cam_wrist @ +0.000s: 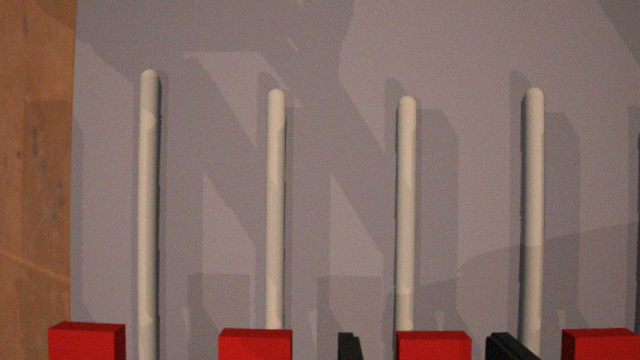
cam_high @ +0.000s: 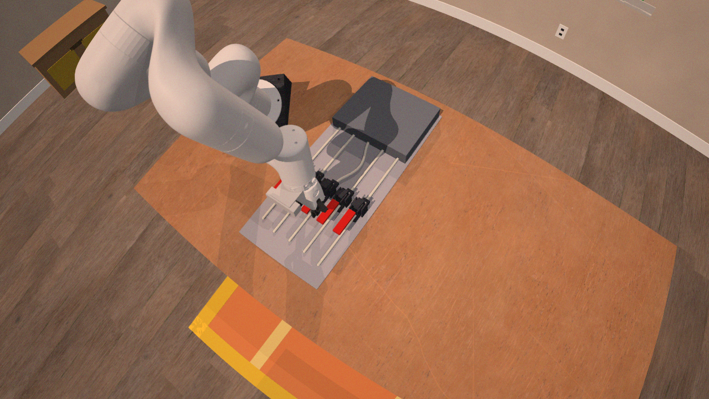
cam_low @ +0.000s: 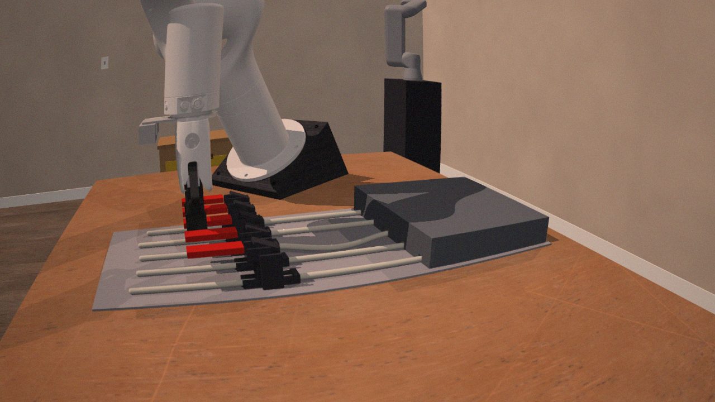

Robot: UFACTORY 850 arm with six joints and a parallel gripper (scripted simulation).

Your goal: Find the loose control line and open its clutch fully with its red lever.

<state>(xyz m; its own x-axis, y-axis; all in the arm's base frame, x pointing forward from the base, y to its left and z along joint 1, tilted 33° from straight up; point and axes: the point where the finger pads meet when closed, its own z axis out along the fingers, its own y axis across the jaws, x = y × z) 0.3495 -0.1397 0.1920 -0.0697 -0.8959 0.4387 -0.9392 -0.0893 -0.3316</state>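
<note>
The grey plate is 60 mm to the right of my hand and 50 mm below it.
</note>
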